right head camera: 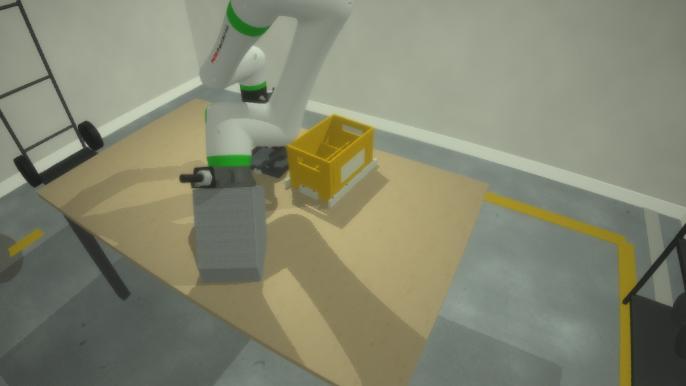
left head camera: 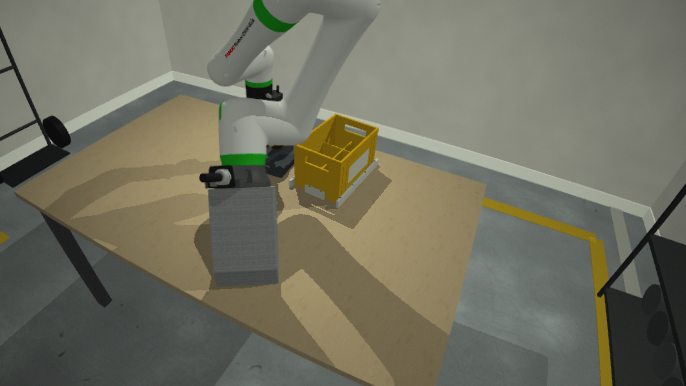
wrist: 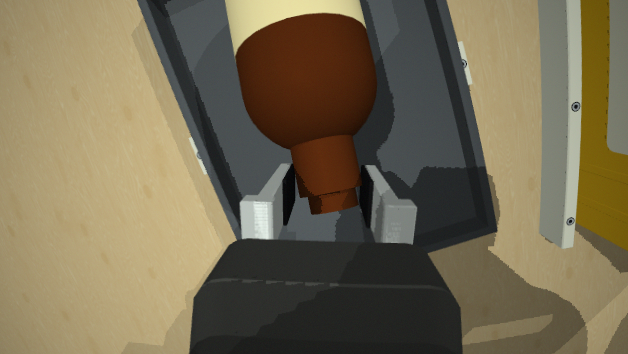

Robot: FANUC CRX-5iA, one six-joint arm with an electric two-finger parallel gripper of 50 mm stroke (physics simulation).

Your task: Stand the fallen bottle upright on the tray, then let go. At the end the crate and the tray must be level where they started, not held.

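Frame: origin at the arm's base, x ahead, y left, z up, level; millimetres.
Seen in the pictures: gripper, fingertip midpoint: (wrist: pixel 327 183); arm's base at its link origin: (right head camera: pixel 230 187) (left head camera: pixel 244 187).
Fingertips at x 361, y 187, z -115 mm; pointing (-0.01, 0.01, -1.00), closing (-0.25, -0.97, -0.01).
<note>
Offsets run from my fingertips to a thing's top centre.
The brown bottle with a cream label @[dx +62, dy -2, dz +27 mm] (wrist: pixel 310 85) lies on its side in the dark grey tray @[dx +37, dy -7, dz -45 mm] (wrist: pixel 430 125) (left head camera: pixel 282 162) (right head camera: pixel 270 162), its neck toward my gripper. My gripper (wrist: pixel 327 183) is shut on the bottle's neck, with one black pad on each side of it. The bottle's far end is out of the wrist view. The yellow crate @[dx +44, dy -278, dz +104 mm] (left head camera: pixel 315 172) (right head camera: pixel 307 172) (wrist: pixel 600 200) stands upright to the right of the tray, apart from my gripper. In both head views the fingers are hidden, and the arm hides much of the tray.
A tall grey block (left head camera: pixel 243 235) (right head camera: pixel 230 235) shows below the arm's wrist in both head views and covers the fingers. A pale rail (wrist: pixel 554 125) (left head camera: pixel 357 187) runs along the crate's base. Small white clips @[dx +47, dy -106, dz -56 mm] (wrist: pixel 466 64) sit at the tray's sides. Hand trucks stand beyond the table.
</note>
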